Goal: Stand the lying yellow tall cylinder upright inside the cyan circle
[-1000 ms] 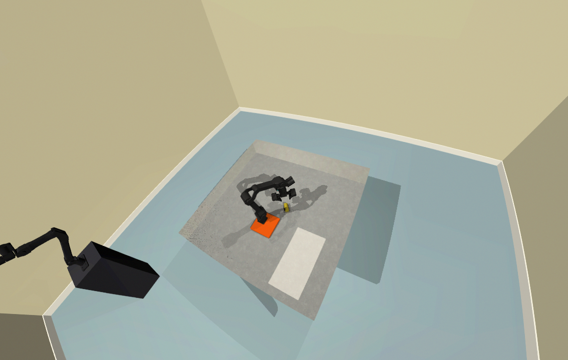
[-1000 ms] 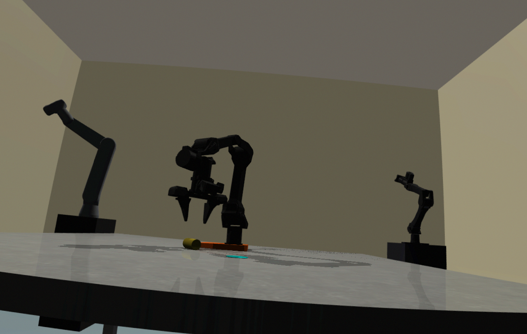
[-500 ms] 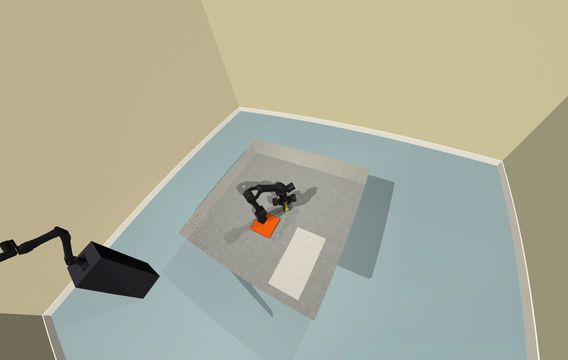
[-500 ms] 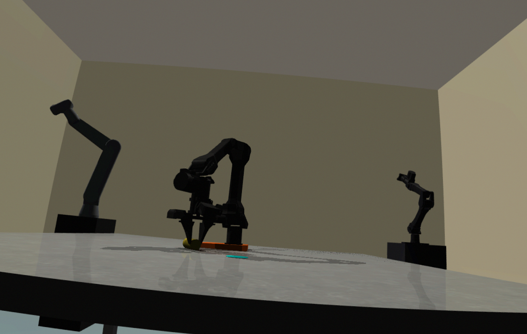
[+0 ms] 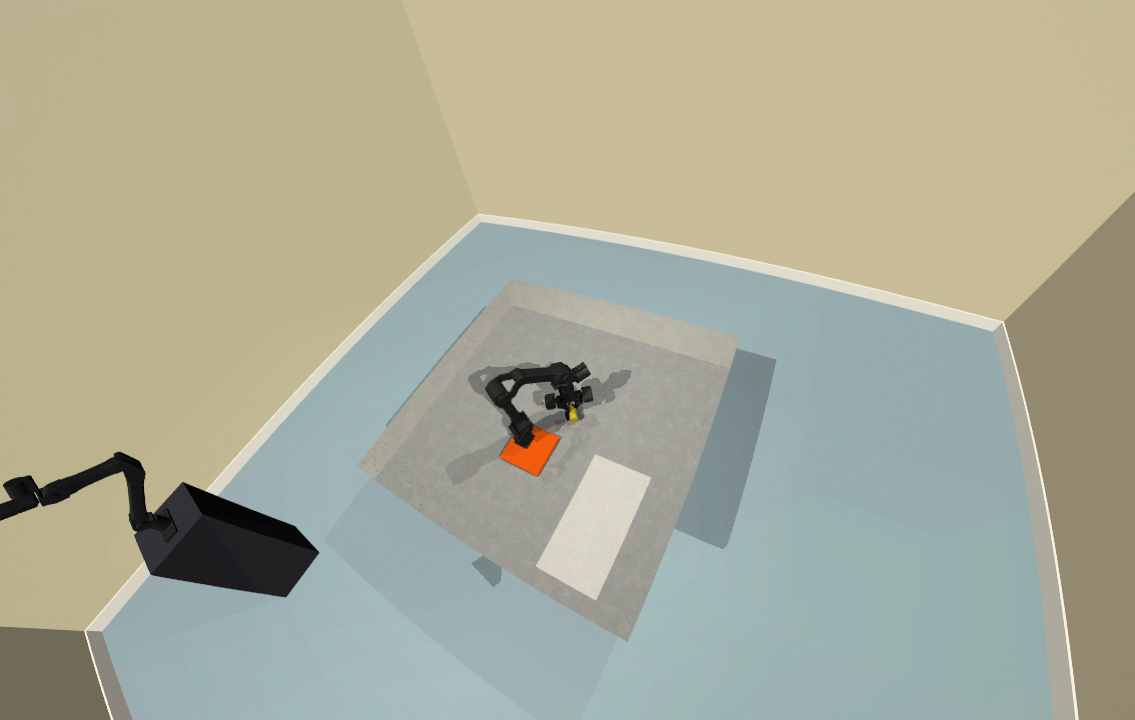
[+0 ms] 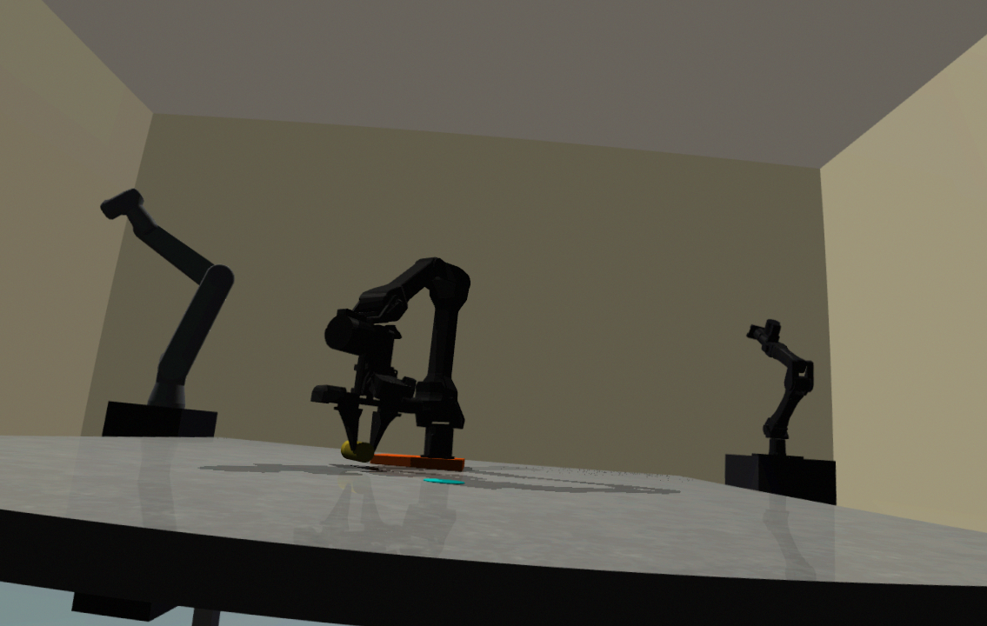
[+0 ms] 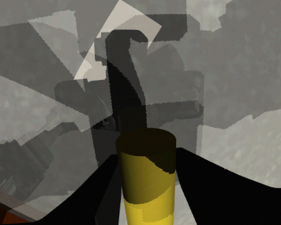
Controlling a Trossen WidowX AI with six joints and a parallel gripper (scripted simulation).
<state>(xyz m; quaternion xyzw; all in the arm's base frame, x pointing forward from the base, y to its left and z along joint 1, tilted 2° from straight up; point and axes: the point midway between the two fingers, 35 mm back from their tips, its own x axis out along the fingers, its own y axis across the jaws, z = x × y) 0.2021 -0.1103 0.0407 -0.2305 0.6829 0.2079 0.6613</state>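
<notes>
Right now my gripper tip is 150 mm to the right of the cyan circle, 130 mm short of it and 30 mm above it. The rest, counted from my gripper tip: yellow tall cylinder: 20 mm behind, 10 mm to the right.
</notes>
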